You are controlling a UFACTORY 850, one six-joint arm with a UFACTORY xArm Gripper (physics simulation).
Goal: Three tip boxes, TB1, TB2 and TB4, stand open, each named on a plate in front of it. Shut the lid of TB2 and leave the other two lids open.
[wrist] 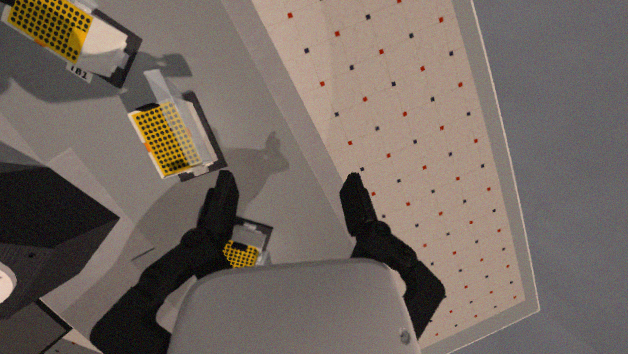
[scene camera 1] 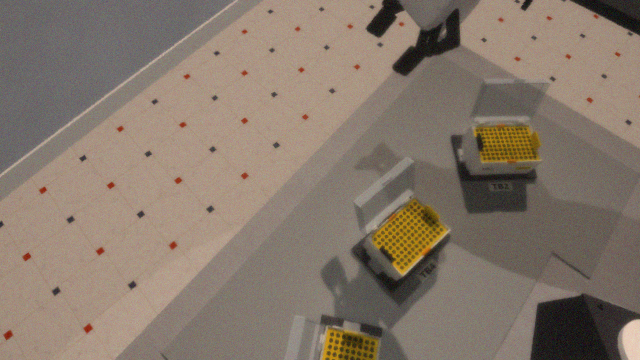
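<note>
TB2 (scene camera 1: pixel 507 145) (wrist: pixel 241 254) is a white box with a yellow tip rack. Its clear lid (scene camera 1: pixel 511 100) stands upright at the back, and its name plate (scene camera 1: pixel 501 186) is in front. In the wrist view my gripper partly hides this box. TB4 (scene camera 1: pixel 407 237) (wrist: pixel 167 140) stands angled in the middle with its lid (scene camera 1: pixel 385 195) up. TB1 (scene camera 1: pixel 351 345) (wrist: pixel 50 27) is cut off by both views' edges; its lid (scene camera 1: pixel 301 340) is up in the scene view. My gripper (scene camera 1: pixel 389 49) (wrist: pixel 292 182) is open and empty, up and left of TB2 in the scene view, apart from all three boxes.
The boxes stand on a grey surface (scene camera 1: pixel 280 240) (wrist: pixel 260 115) bordered by speckled flooring with red and dark squares (scene camera 1: pixel 165 200) (wrist: pixel 400 150). A large black block (scene camera 1: pixel 557 325) (wrist: pixel 50 205) stands at the lower right in the scene view, beyond TB4.
</note>
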